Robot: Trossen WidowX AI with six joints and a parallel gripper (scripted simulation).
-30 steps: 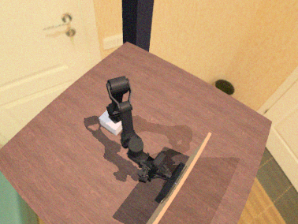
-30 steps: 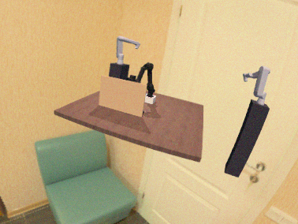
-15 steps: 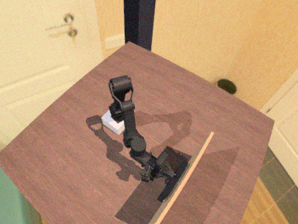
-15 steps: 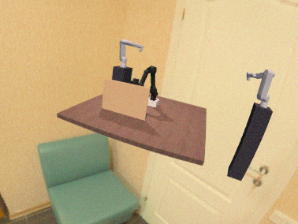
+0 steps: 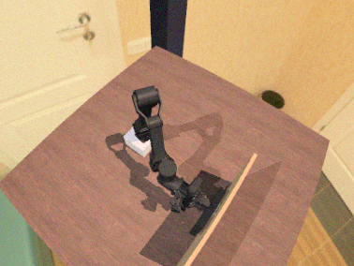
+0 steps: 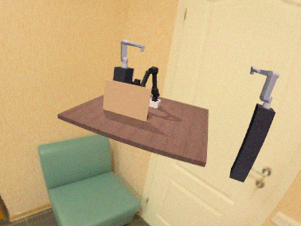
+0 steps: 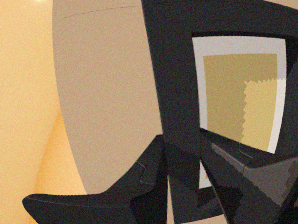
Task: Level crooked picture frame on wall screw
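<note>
My gripper tip is now 50 mm above the picture frame and 10 mm short of it. Round my gripper tip: wall panel: 60 mm below, 20 mm ahead.
</note>
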